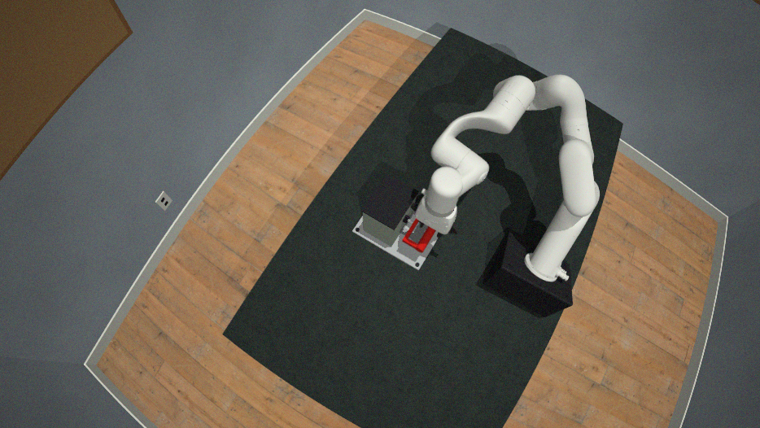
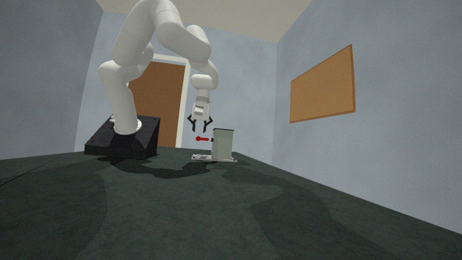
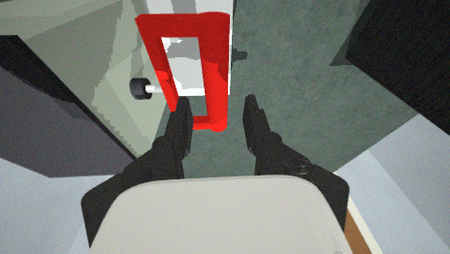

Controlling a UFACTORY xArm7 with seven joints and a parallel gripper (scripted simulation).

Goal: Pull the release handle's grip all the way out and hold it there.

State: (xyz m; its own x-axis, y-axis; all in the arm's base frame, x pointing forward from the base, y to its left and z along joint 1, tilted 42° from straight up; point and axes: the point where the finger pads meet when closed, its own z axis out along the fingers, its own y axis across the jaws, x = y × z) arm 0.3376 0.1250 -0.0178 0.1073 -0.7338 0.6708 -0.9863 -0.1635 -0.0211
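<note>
Now: the light baseplate 10 cm ahead of my hand, 1 cm to the left of it and 15 cm below it.
</note>
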